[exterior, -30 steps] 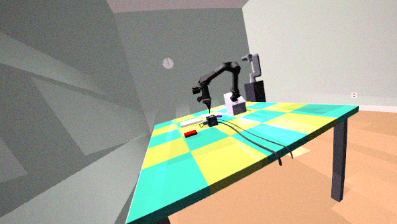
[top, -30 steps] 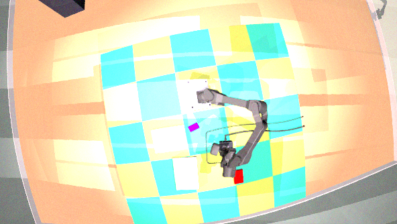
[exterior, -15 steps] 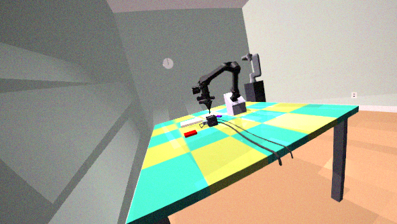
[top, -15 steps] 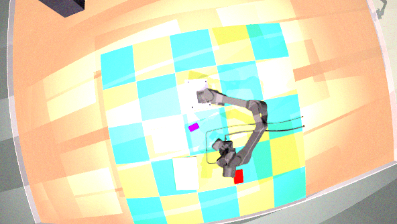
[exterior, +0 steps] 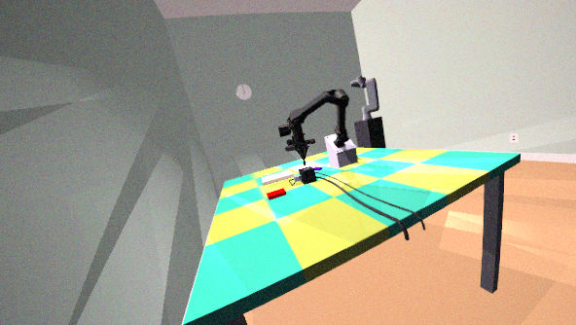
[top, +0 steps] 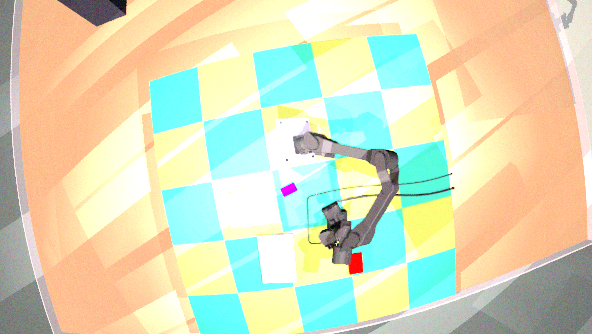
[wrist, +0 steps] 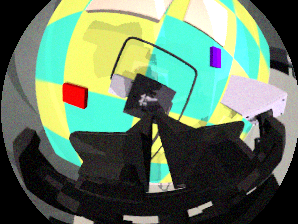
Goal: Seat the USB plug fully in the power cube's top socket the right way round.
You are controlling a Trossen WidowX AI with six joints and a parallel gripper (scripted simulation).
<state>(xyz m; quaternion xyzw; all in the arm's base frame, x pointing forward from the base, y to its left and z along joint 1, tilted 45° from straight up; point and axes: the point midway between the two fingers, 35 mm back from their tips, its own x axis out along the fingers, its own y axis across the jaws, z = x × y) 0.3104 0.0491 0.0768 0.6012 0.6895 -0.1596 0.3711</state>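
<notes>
Right now my gripper tip is 2 cm above the USB plug. Also, from my gripper tip: red block: 22 cm ahead, 12 cm below, 6 cm to the left; then magenta piece: 16 cm to the right, 15 cm behind, 13 cm below; then long white bar: 26 cm to the right, 13 cm ahead, 12 cm below.
</notes>
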